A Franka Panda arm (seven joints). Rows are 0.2 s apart.
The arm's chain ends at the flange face. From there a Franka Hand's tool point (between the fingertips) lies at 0.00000 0.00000 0.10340 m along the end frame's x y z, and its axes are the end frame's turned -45 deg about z.
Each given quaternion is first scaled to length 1.
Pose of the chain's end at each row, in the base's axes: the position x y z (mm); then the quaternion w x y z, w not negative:
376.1 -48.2 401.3 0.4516 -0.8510 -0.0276 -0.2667
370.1 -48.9 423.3 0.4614 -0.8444 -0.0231 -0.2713
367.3 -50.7 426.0 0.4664 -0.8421 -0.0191 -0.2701
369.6 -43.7 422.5 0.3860 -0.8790 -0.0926 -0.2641
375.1 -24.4 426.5 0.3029 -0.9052 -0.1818 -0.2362
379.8 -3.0 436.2 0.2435 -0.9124 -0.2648 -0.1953
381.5 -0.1 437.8 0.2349 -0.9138 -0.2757 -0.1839
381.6 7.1 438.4 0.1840 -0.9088 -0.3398 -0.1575
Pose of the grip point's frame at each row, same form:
420.5 32.8 354.8 0.3152 -0.7756 -0.3512 -0.4192
415.3 33.0 379.1 0.3224 -0.7713 -0.3445 -0.4272
412.5 31.6 382.7 0.3275 -0.7707 -0.3399 -0.4280
410.2 31.5 364.3 0.2556 -0.7767 -0.4219 -0.3917
407.9 41.2 353.6 0.1895 -0.7667 -0.5144 -0.3341
403.3 53.6 352.9 0.1502 -0.7416 -0.5938 -0.2736
402.9 54.8 352.8 0.1466 -0.7387 -0.6044 -0.2598
398.3 52.7 347.1 0.1097 -0.7096 -0.6617 -0.2159

